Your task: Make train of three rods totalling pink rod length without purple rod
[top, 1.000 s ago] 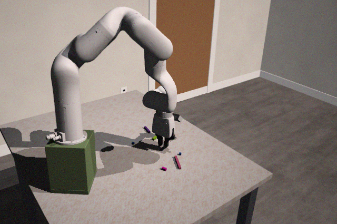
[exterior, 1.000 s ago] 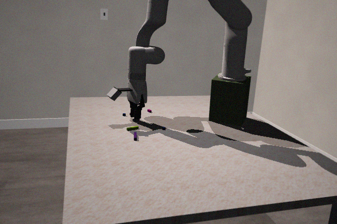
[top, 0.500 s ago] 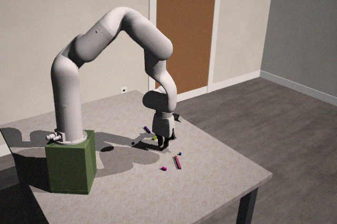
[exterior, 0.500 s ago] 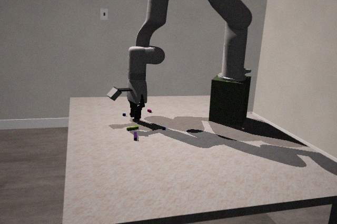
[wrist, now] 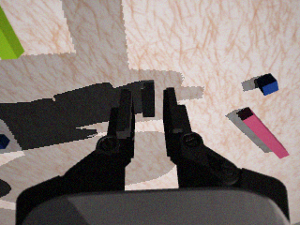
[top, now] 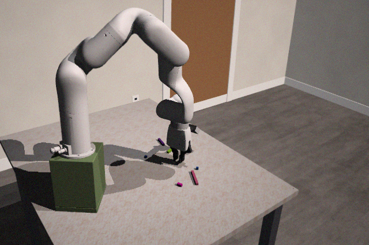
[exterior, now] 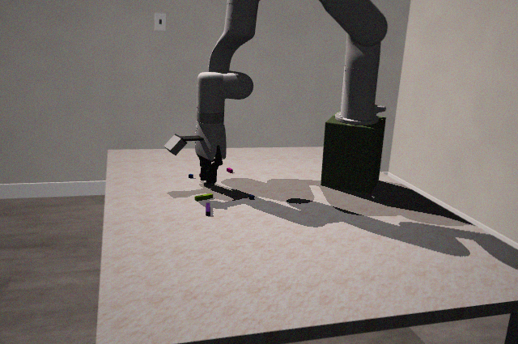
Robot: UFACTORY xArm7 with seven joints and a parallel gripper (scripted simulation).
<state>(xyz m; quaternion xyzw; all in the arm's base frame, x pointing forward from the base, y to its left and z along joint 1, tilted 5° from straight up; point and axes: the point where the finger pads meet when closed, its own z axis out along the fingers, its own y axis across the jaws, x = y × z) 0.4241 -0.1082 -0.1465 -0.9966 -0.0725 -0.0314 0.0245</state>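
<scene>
My gripper is now 3 cm above the grey rod. Round my hand: lime rod (5 cm ahead, 9 cm to the left, 3 cm below); pink rod (4 cm behind, 12 cm to the right, 3 cm below); magenta rod (12 cm behind, 11 cm to the right, 3 cm below).
</scene>
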